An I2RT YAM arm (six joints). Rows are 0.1 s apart.
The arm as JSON. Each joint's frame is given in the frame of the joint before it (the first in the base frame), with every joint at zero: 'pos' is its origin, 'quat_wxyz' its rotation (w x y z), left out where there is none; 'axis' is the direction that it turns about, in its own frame. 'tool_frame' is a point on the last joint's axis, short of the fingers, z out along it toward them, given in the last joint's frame.
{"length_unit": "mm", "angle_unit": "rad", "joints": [
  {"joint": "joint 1", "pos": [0.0, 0.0, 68.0], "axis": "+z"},
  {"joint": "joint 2", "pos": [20.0, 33.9, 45.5], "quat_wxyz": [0.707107, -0.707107, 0.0, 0.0], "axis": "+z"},
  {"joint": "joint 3", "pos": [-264.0, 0.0, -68.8], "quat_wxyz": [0.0, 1.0, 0.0, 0.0], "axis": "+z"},
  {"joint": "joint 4", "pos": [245.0, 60.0, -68.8], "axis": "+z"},
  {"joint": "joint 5", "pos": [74.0, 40.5, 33.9], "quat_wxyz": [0.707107, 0.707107, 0.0, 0.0], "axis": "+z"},
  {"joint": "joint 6", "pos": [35.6, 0.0, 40.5], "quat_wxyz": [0.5, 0.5, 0.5, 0.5], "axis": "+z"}
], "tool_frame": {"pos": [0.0, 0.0, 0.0], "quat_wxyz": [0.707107, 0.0, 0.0, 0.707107]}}
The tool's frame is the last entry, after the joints.
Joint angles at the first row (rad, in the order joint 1, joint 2, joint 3, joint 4, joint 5, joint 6):
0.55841, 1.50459, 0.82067, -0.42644, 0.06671, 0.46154
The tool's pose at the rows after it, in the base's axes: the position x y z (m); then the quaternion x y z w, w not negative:
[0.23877 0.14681 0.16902 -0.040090 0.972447 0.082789 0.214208]
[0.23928 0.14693 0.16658 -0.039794 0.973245 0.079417 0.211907]
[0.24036 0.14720 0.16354 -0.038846 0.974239 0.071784 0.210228]
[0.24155 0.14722 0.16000 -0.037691 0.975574 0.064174 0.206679]
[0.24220 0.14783 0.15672 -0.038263 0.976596 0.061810 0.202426]
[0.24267 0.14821 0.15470 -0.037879 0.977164 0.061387 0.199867]
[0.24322 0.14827 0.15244 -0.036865 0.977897 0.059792 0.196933]
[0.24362 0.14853 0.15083 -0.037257 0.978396 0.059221 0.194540]
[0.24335 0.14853 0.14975 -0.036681 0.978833 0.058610 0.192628]
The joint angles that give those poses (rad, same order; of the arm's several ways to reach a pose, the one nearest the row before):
0.55974, 1.51281, 0.82205, -0.42109, 0.06674, 0.46174
0.55960, 1.52161, 0.82108, -0.41879, 0.07037, 0.46170
0.55988, 1.53482, 0.82223, -0.41730, 0.08233, 0.46172
0.55893, 1.54994, 0.82375, -0.41754, 0.09204, 0.46173
0.55954, 1.56288, 0.82373, -0.41456, 0.09204, 0.46173
0.55960, 1.57082, 0.82353, -0.41149, 0.09050, 0.46319
0.55875, 1.57948, 0.82331, -0.40948, 0.09050, 0.46479
0.55859, 1.58611, 0.82364, -0.40802, 0.08897, 0.46441
0.55905, 1.58876, 0.82222, -0.40806, 0.08859, 0.46634

